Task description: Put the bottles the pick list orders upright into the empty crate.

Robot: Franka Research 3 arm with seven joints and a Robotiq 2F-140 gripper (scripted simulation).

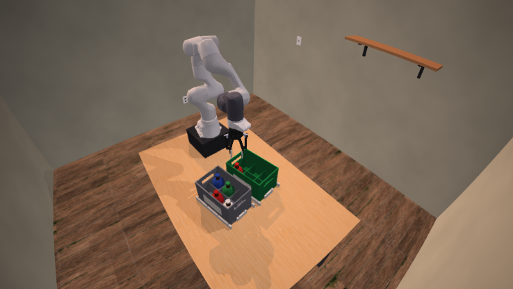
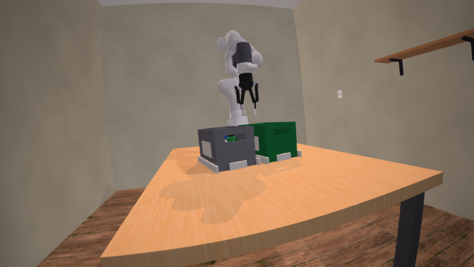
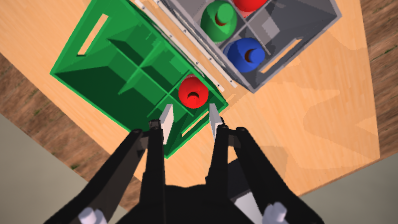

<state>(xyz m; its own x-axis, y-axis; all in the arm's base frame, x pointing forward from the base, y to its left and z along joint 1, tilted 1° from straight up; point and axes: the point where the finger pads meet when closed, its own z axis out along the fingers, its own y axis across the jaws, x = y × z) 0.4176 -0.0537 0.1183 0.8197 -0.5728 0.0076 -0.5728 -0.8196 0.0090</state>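
Now: the white-labelled bottle 190 mm ahead of my hand, 200 mm to the right of it and 170 mm below it. The rest, counted from my hand: green crate (70 mm ahead, 60 mm to the left, 170 mm below); then blue-label bottle (140 mm to the right, 170 mm below); then green-label bottle (90 mm ahead, 130 mm to the right, 170 mm below).
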